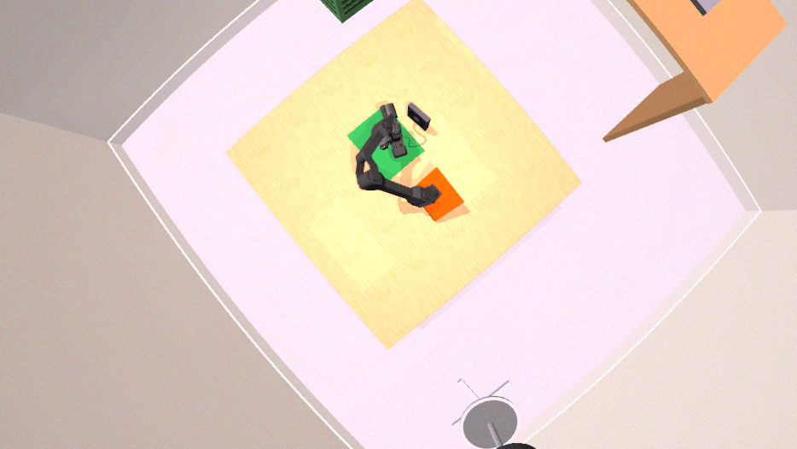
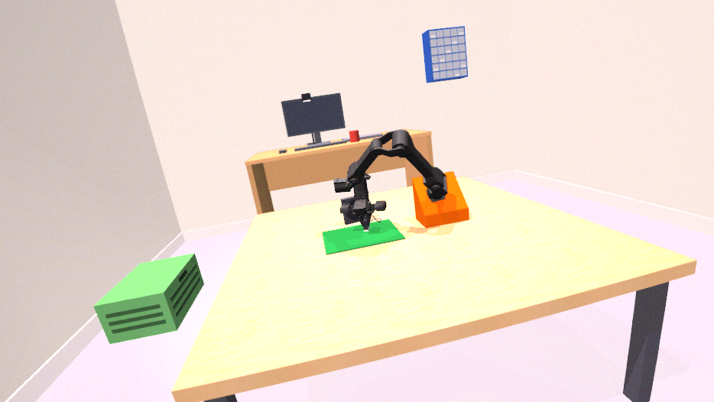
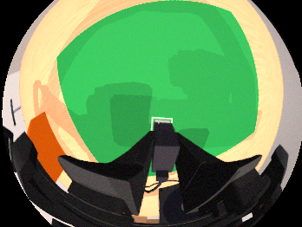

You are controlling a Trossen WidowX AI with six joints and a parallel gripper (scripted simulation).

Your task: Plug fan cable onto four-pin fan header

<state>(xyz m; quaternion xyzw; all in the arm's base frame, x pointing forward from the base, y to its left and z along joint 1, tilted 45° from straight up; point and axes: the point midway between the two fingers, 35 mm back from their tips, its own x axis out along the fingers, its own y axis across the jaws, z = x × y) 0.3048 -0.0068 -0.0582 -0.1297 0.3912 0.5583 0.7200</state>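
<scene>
Now: gripper tip 10 mm to the left of the dark fan plug and 10 mm below it. Also, from my gripper tip: green board (40 mm below, 30 mm to the left, 30 mm ahead); then white four-pin header (20 mm below, 10 mm to the right); then black fan (140 mm to the right, 40 mm above, 10 mm ahead).
</scene>
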